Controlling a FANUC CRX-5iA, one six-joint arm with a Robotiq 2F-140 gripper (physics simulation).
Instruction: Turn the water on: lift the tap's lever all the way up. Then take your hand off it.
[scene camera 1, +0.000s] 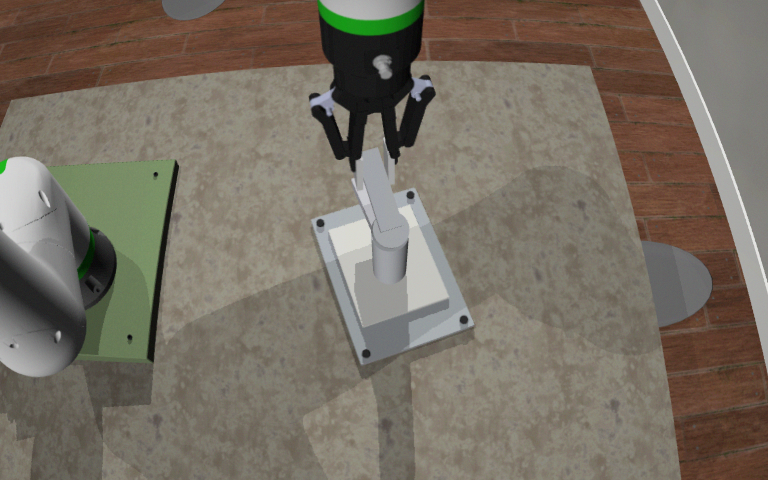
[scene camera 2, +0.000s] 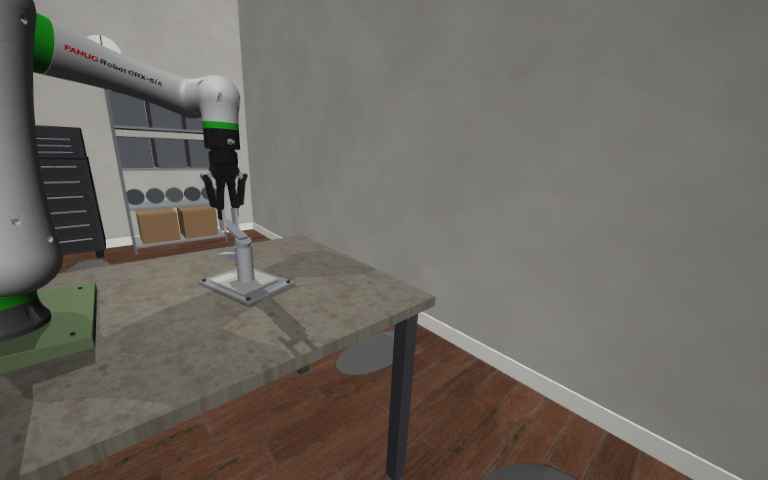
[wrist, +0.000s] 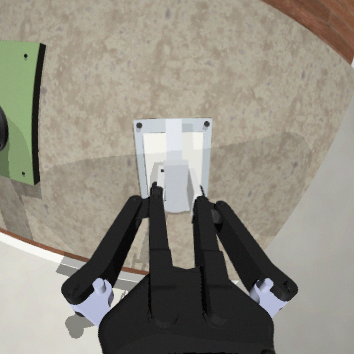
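Seen in the pictures: gripper, fingertip midpoint: (scene camera 1: 373, 178) (scene camera 2: 229, 229) (wrist: 175, 175); arm's base at its link origin: (scene camera 2: 1, 327).
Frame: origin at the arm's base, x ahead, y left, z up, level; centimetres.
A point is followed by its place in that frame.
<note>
The tap's round grey body (scene camera 1: 389, 263) @[z 5.5, x 49.0, y -11.1 cm] (scene camera 2: 244, 263) @[z 4.5, x 48.4, y -10.9 cm] stands upright on its light square base plate (scene camera 1: 343, 288) @[z -2.4, x 42.4, y -10.2 cm] (scene camera 2: 226, 290) @[z -2.4, x 42.3, y -10.7 cm] (wrist: 207, 145) @[z -2.4, x 56.5, y -2.0 cm]. Its flat grey lever (scene camera 1: 378, 189) @[z 14.2, x 48.9, y -4.9 cm] (scene camera 2: 236, 231) @[z 13.5, x 49.0, y -6.6 cm] (wrist: 176, 182) @[z 15.0, x 48.9, y -3.1 cm] slants upward from the top of the body, its free end higher than its joint. The spout (scene camera 1: 364, 201) @[z 5.4, x 47.5, y -1.2 cm] (scene camera 2: 225, 256) @[z 4.7, x 47.1, y -1.5 cm] sticks out below the lever on the same side. My gripper (scene camera 1: 374, 169) @[z 13.6, x 48.7, y -2.8 cm] (scene camera 2: 229, 221) @[z 13.6, x 48.7, y -2.8 cm] (wrist: 175, 175) @[z 13.6, x 48.7, y -2.8 cm] points down and is shut on the lever near its free end, one fingertip on each side. The pads' contact faces are partly hidden.
The tap stands on a mottled stone-look table (scene camera 1: 254, 141) @[z -3.2, x 31.9, y 19.7 cm] (scene camera 2: 141, 362) @[z -3.2, x 16.9, y -28.7 cm] (wrist: 100, 90) @[z -3.2, x 31.9, y 7.7 cm]. The robot's green mounting plate (scene camera 1: 127, 198) @[z -0.6, x 9.2, y 11.8 cm] (wrist: 20, 100) @[z -0.7, x 12.5, y 5.7 cm] lies to the left of the tap. A shelf unit (scene camera 2: 169, 134) and a dark drawer cabinet (scene camera 2: 67, 198) stand behind the table.
</note>
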